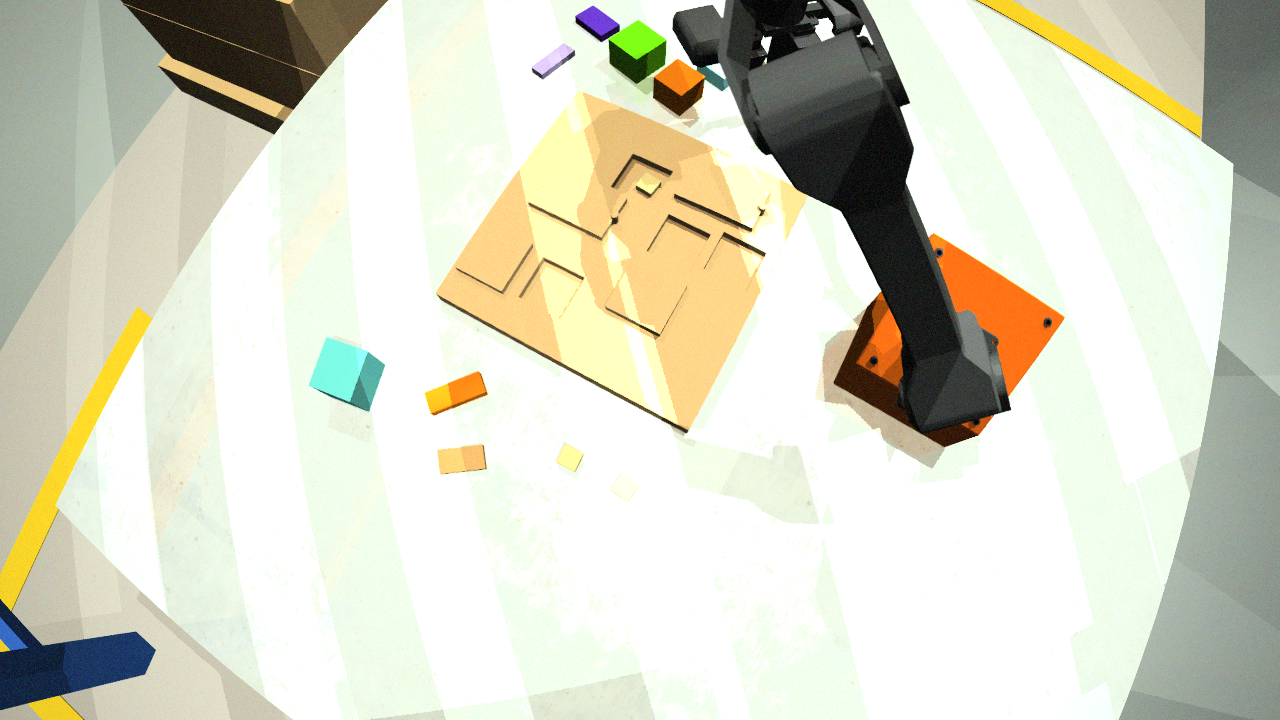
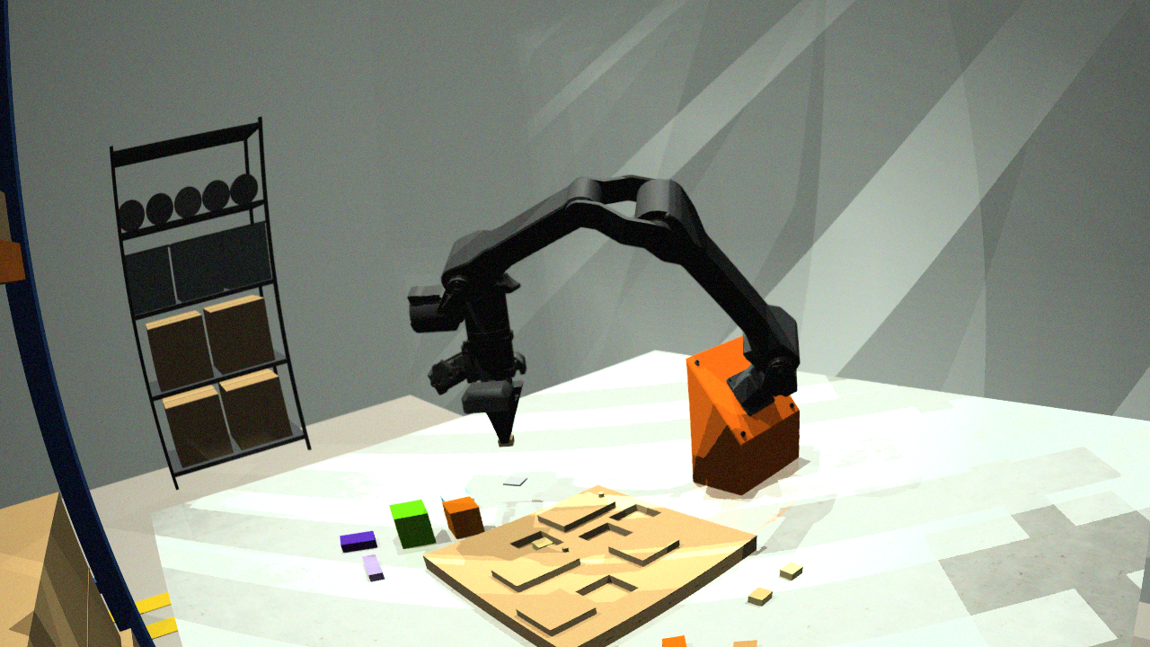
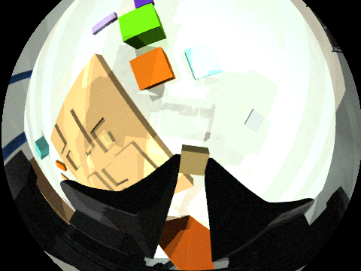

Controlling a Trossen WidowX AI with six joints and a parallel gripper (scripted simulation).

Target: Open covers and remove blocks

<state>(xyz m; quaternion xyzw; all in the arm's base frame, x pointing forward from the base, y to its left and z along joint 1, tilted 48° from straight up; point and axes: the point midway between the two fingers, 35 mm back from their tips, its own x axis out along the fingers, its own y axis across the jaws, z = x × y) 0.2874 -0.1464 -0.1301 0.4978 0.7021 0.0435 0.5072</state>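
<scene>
My gripper tip is 11 cm above the grey tile, 9 cm to the left of it and 6 cm past it. Round my gripper tip: orange cube: 9 cm below, 9 cm ahead; then green cube: 16 cm ahead, 9 cm below, 3 cm to the right; then pale cyan block: 10 cm below, 7 cm ahead, 6 cm to the right.
</scene>
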